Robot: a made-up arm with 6 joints. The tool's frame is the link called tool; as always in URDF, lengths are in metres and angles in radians. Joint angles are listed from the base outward.
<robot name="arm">
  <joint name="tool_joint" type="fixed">
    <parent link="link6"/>
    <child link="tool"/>
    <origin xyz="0 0 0" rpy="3.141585 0 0"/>
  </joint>
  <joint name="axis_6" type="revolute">
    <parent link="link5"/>
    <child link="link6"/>
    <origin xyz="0.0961 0 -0.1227" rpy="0 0 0"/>
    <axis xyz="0 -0.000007 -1"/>
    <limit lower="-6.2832" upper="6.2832"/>
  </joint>
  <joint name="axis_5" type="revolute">
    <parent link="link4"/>
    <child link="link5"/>
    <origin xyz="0 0 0" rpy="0 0 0"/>
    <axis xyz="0 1 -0.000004"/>
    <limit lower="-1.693" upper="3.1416"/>
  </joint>
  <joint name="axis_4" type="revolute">
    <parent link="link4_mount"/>
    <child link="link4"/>
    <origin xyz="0.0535 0 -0.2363" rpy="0 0 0"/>
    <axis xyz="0 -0.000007 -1"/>
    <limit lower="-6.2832" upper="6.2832"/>
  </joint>
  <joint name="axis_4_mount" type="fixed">
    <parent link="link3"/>
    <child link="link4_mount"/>
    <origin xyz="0.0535 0 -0.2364" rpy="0 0 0"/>
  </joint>
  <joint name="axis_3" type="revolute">
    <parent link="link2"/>
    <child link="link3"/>
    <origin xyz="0.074 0 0.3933" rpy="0 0 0"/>
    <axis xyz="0 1 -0.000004"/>
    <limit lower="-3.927" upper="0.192"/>
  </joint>
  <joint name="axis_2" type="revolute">
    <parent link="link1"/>
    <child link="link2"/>
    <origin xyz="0 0 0" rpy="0 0 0"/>
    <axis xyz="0 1 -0.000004"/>
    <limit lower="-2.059" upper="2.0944"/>
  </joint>
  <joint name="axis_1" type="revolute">
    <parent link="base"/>
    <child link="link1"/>
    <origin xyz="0 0 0.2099" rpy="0 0 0"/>
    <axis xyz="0 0 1"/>
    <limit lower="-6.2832" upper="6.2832"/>
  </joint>
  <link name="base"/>
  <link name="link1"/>
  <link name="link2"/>
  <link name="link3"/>
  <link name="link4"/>
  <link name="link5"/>
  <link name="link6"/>
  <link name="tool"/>
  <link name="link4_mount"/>
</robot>
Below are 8 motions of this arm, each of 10 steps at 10 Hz.
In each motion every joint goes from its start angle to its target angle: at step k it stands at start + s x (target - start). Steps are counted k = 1, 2, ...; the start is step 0. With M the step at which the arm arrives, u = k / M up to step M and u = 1 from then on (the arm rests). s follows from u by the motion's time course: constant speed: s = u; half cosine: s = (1 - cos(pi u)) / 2; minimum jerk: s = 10 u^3 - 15 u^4 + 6 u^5.
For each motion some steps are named. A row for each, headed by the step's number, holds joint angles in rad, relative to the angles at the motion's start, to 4 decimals.
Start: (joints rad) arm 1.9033 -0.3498 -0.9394 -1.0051 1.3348 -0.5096
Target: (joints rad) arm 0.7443 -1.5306 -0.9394 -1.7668 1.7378 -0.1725
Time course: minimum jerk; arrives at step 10
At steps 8, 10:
8: -1.0919 -1.1124 0.0000 -0.7176 0.3797 0.3176
10: -1.1590 -1.1808 0.0000 -0.7617 0.4030 0.3371

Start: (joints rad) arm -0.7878 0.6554 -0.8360 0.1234 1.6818 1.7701
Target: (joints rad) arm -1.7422 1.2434 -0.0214 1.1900 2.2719 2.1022
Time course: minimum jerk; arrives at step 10
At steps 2, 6, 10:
2: -0.0553 0.0341 0.0472 0.0618 0.0342 0.0192
6: -0.6514 0.4013 0.5560 0.7280 0.4028 0.2267
10: -0.9544 0.5880 0.8146 1.0666 0.5901 0.3321

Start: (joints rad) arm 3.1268 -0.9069 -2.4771 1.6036 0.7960 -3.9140
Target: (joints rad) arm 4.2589 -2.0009 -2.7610 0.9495 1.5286 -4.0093
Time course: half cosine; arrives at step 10
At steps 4, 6, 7, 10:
4: 0.3911 -0.3780 -0.0981 -0.2260 0.2531 -0.0329
6: 0.7410 -0.7160 -0.1858 -0.4281 0.4795 -0.0624
7: 0.8988 -0.8685 -0.2254 -0.5193 0.5816 -0.0757
10: 1.1321 -1.0940 -0.2839 -0.6541 0.7326 -0.0953

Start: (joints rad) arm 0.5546 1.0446 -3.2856 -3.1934 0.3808 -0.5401
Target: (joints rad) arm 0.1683 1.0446 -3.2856 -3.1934 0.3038 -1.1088
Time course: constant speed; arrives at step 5
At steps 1, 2, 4, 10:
1: -0.0773 0.0000 0.0000 0.0000 -0.0154 -0.1137
2: -0.1545 0.0000 0.0000 0.0000 -0.0308 -0.2275
4: -0.3090 0.0000 0.0000 0.0000 -0.0616 -0.4550
10: -0.3863 0.0000 0.0000 0.0000 -0.0770 -0.5687

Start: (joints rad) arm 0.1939 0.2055 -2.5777 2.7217 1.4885 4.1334
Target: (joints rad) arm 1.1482 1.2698 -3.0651 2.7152 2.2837 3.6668
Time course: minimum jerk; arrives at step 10
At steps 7, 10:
7: 0.7987 0.8907 -0.4079 -0.0054 0.6655 -0.3905
10: 0.9543 1.0643 -0.4874 -0.0065 0.7952 -0.4666

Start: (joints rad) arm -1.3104 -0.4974 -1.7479 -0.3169 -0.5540 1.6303
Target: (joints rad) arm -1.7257 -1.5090 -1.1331 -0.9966 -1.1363 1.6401
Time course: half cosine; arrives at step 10
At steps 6, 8, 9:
6: -0.2718 -0.6621 0.4024 -0.4449 -0.3811 0.0064
8: -0.3756 -0.9150 0.5561 -0.6148 -0.5267 0.0089
9: -0.4051 -0.9868 0.5998 -0.6631 -0.5681 0.0096

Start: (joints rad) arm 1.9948 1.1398 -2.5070 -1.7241 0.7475 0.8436
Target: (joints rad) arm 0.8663 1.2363 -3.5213 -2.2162 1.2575 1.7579
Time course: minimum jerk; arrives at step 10
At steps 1, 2, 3, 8, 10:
1: -0.0097 0.0008 -0.0087 -0.0042 0.0044 0.0078
2: -0.0654 0.0056 -0.0587 -0.0285 0.0295 0.0530
3: -0.1840 0.0157 -0.1654 -0.0803 0.0832 0.1491
8: -1.0631 0.0909 -0.9556 -0.4636 0.4805 0.8613
10: -1.1285 0.0965 -1.0143 -0.4921 0.5100 0.9143

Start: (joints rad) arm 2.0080 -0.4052 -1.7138 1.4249 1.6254 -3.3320
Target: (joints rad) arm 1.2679 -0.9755 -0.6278 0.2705 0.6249 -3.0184
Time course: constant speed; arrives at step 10
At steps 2, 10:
2: -0.1480 -0.1141 0.2172 -0.2309 -0.2001 0.0627
10: -0.7401 -0.5703 1.0860 -1.1544 -1.0005 0.3136

